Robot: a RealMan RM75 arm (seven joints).
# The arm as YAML. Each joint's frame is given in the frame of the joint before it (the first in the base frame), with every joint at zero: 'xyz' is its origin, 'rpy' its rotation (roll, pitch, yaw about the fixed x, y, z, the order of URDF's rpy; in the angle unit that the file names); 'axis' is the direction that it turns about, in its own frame. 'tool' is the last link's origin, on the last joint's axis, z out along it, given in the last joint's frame.
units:
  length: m
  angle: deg
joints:
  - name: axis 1
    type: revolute
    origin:
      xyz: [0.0, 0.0, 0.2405]
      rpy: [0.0, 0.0, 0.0]
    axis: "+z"
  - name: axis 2
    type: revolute
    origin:
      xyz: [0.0, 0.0, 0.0]
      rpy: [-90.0, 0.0, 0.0]
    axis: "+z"
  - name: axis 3
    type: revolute
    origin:
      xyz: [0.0, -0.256, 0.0]
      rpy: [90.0, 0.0, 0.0]
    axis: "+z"
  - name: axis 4
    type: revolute
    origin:
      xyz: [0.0, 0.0, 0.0]
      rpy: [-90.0, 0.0, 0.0]
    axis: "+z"
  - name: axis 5
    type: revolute
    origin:
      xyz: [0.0, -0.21, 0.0]
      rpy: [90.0, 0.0, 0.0]
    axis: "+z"
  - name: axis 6
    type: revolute
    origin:
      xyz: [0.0, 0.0, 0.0]
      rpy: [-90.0, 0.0, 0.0]
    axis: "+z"
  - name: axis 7
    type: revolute
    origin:
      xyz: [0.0, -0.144, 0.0]
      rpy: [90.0, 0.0, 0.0]
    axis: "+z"
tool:
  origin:
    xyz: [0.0, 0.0, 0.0]
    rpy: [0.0, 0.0, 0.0]
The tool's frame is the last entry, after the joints.
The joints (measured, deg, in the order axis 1, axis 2, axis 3, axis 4, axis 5, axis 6, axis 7), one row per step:
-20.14 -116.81 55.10 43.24 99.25 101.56 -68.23
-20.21 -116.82 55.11 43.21 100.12 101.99 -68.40
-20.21 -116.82 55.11 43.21 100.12 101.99 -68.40
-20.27 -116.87 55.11 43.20 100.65 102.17 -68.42
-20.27 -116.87 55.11 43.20 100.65 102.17 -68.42
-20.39 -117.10 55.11 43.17 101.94 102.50 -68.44
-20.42 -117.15 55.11 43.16 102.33 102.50 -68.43
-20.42 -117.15 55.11 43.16 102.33 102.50 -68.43
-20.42 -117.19 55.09 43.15 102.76 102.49 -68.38
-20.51 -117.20 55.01 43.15 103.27 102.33 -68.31
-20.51 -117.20 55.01 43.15 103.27 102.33 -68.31
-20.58 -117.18 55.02 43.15 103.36 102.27 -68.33
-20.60 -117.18 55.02 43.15 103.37 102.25 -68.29
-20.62 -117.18 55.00 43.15 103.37 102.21 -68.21
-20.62 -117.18 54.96 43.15 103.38 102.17 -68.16
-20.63 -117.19 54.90 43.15 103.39 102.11 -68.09
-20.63 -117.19 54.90 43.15 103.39 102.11 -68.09
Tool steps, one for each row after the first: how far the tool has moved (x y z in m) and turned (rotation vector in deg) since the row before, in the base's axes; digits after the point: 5 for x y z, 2 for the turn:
-0.00062 -0.00172 -0.00116 -0.92 0.46 -0.13
0.00000 0.00000 0.00000 0.00 0.00 0.00
-0.00023 -0.00083 -0.00095 -0.47 0.29 -0.12
0.00000 0.00000 0.00000 0.00 0.00 0.00
-0.00042 -0.00209 -0.00295 -1.09 0.66 -0.23
-0.00036 -0.00042 -0.00081 -0.24 0.27 -0.02
0.00000 0.00000 0.00000 0.00 0.00 0.00
-0.00064 -0.00055 -0.00075 -0.22 0.31 -0.01
-0.00069 0.00023 -0.00056 -0.08 0.47 -0.02
0.00000 0.00000 0.00000 0.00 0.00 0.00
0.00003 0.00035 -0.00004 -0.02 0.12 -0.03
0.00005 0.00012 -0.00002 0.03 0.02 -0.04
0.00003 0.00020 0.00003 0.09 0.02 -0.06
-0.00010 0.00013 0.00007 0.08 0.02 0.00
-0.00006 0.00023 0.00005 0.12 0.02 -0.01
0.00000 0.00000 0.00000 0.00 0.00 0.00

